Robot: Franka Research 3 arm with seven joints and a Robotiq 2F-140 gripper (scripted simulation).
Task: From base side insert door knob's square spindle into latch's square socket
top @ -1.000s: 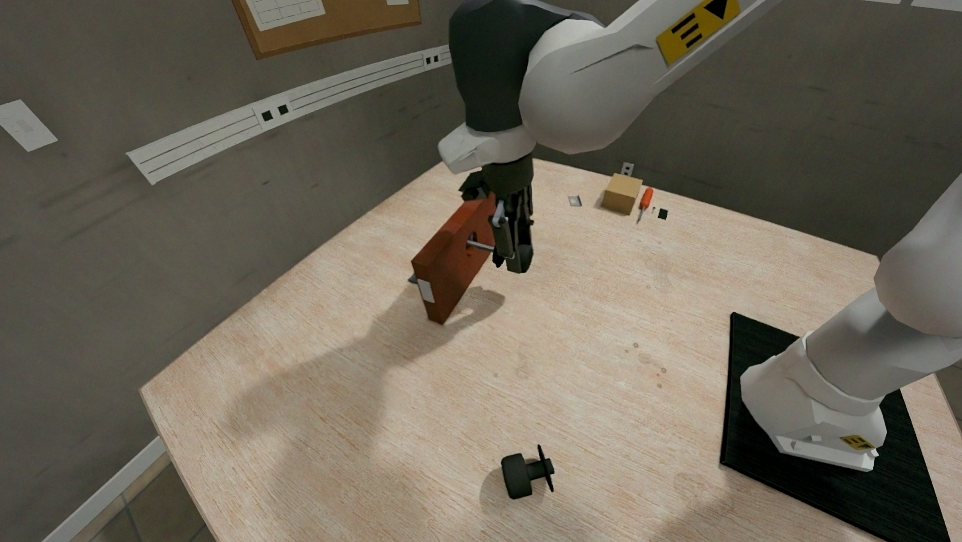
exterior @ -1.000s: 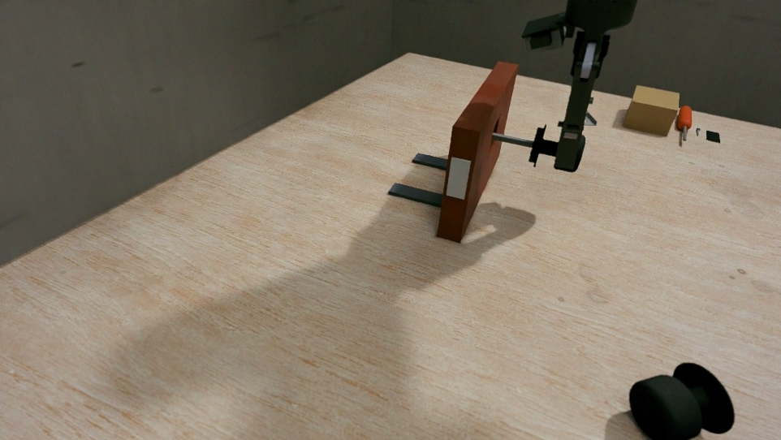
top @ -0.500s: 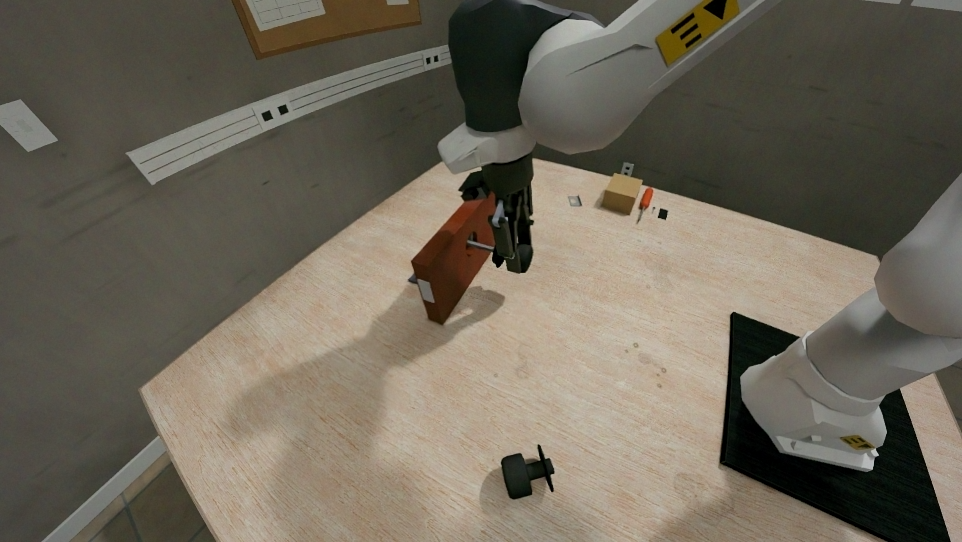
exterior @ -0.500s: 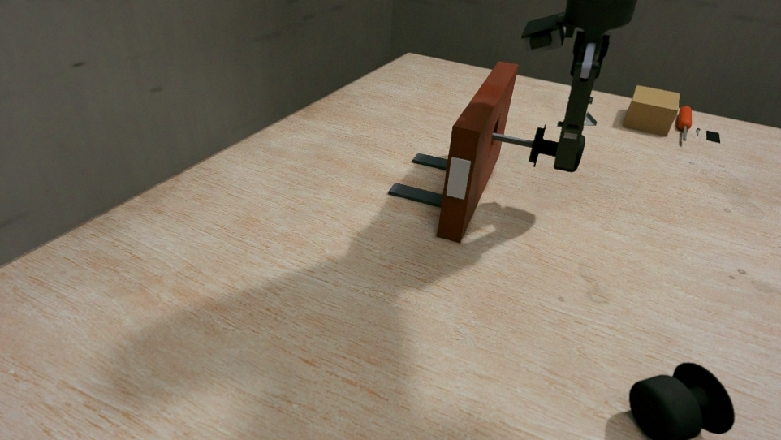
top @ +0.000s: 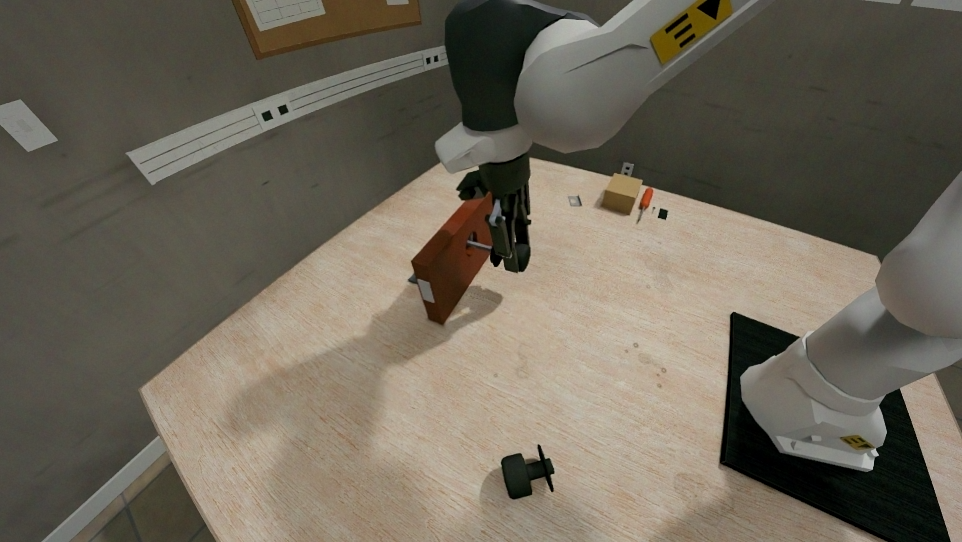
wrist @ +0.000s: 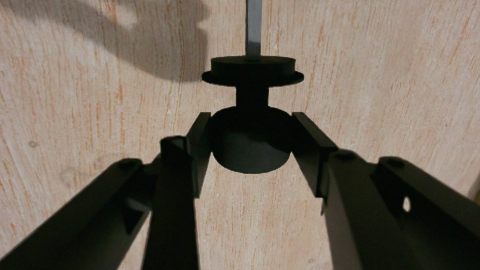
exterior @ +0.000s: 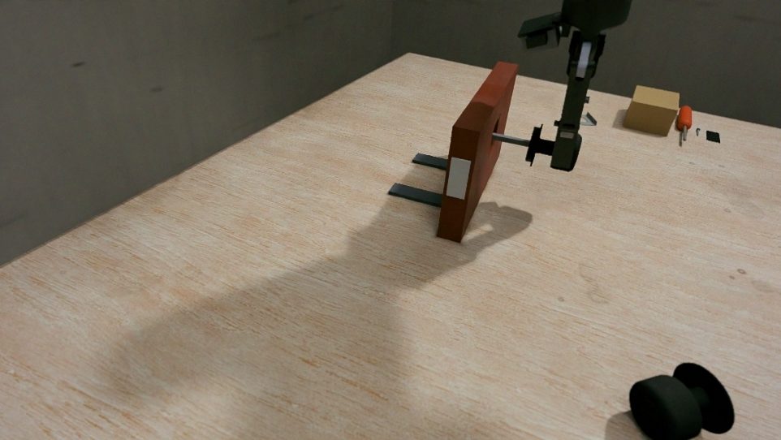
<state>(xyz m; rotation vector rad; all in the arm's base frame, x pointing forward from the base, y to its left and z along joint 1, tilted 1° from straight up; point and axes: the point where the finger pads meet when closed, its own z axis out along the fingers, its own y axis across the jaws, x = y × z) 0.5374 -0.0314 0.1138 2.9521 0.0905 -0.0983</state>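
The black door knob lies 4 cm ahead of my hand and 3 cm below it. Also, from my hand: red-brown wooden door slab 12 cm ahead, 3 cm below; then grey latch plate 11 cm ahead, 15 cm to the left, 3 cm below; then tan box 14 cm behind, 49 cm to the right, 10 cm below.
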